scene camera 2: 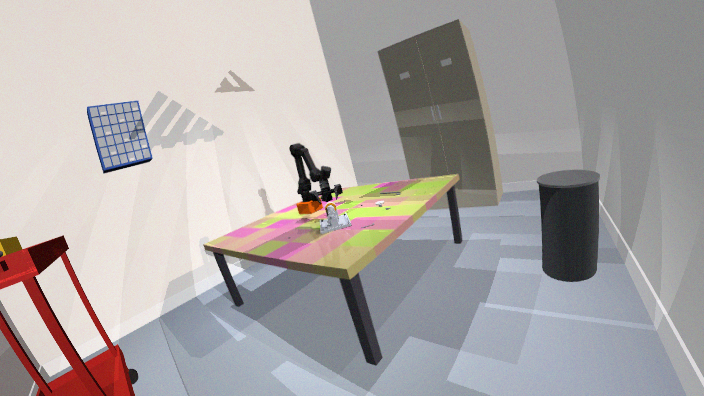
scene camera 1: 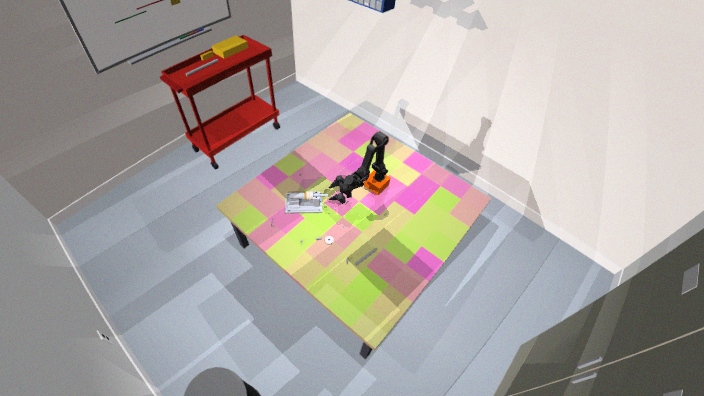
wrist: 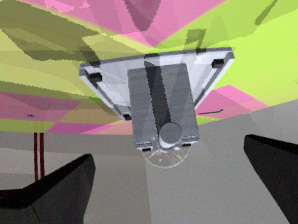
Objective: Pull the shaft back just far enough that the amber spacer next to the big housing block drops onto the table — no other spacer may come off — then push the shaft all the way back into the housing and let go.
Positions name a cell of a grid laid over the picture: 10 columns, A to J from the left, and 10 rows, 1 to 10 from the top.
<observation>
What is my gripper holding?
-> Nothing.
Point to a grey housing block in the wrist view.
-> At F4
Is my gripper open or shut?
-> Open.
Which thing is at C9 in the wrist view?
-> My gripper.
</observation>
